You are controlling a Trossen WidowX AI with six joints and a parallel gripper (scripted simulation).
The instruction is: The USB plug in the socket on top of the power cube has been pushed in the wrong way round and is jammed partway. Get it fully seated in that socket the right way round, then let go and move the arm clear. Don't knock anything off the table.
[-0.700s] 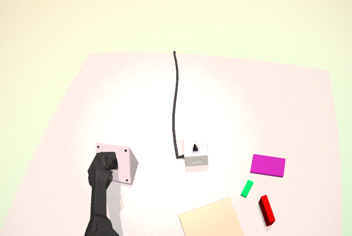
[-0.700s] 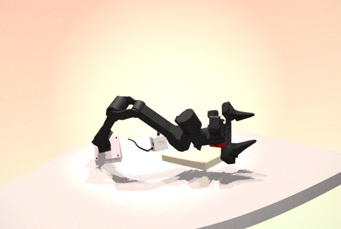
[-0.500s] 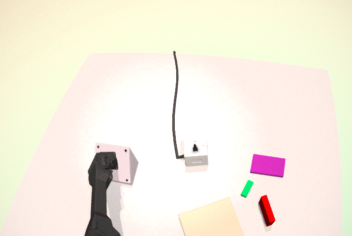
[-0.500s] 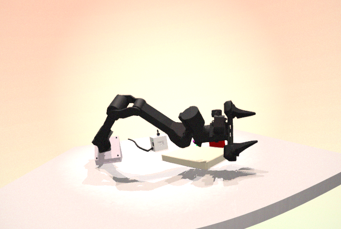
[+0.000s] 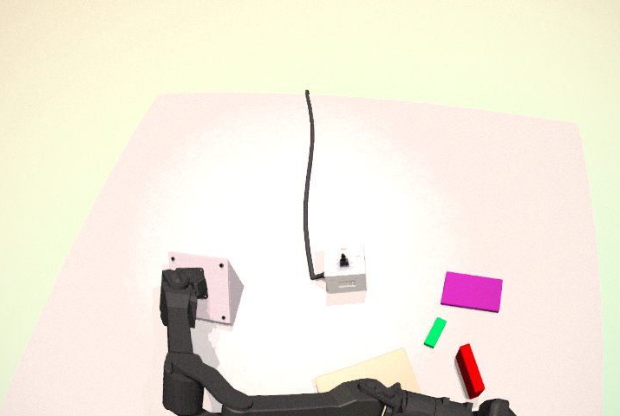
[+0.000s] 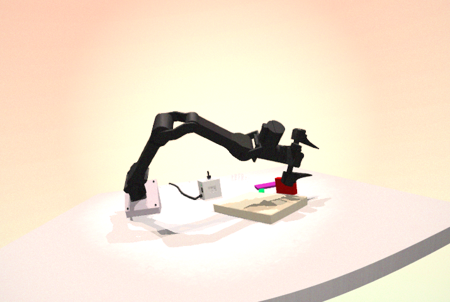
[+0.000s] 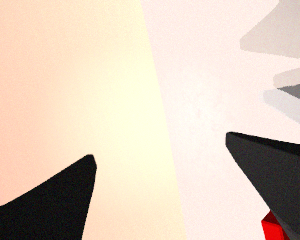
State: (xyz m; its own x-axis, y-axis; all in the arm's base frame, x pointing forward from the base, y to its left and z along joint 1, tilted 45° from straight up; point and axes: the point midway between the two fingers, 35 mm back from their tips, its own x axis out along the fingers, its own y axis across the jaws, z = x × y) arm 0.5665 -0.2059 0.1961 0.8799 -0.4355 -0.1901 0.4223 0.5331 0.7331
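My gripper tip is 34 cm to the right of the dark USB plug, 29 cm past it and 2 cm above it. The rest, counted from my gripper tip: beige slab: 21 cm behind, 10 cm below, 4 cm to the left; then red block: 13 cm to the left, 9 cm below, 5 cm behind; then green block: 22 cm to the left, 12 cm behind, 11 cm below.
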